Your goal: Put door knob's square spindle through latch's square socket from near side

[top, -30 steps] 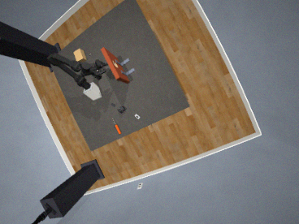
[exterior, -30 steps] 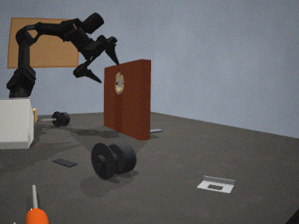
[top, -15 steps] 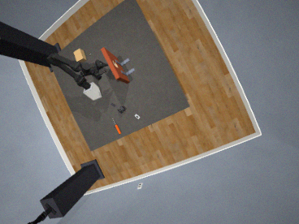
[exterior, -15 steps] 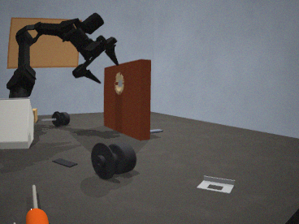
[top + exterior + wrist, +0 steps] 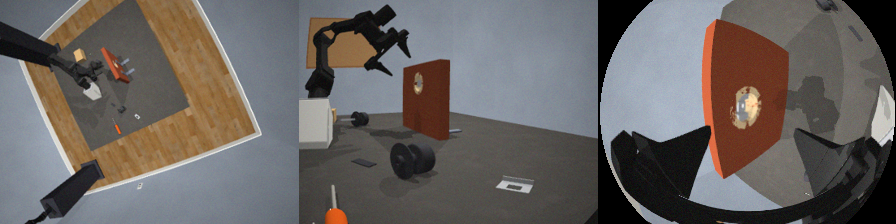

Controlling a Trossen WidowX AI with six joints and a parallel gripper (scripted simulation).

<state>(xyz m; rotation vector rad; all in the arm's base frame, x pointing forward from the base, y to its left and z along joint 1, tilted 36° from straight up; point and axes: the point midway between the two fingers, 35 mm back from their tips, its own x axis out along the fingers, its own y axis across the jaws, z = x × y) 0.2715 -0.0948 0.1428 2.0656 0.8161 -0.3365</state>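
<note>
Right now the red-brown wooden door panel is 110 mm below my hand, 110 mm ahead of it and 10 mm to the left of it. Also, from my hand: dark spool-shaped knob (370 mm to the right, 230 mm below, 70 mm behind); flat dark plate (280 mm to the right, 260 mm below, 150 mm behind); tan block (390 mm to the left, 270 mm behind, 230 mm below).
</note>
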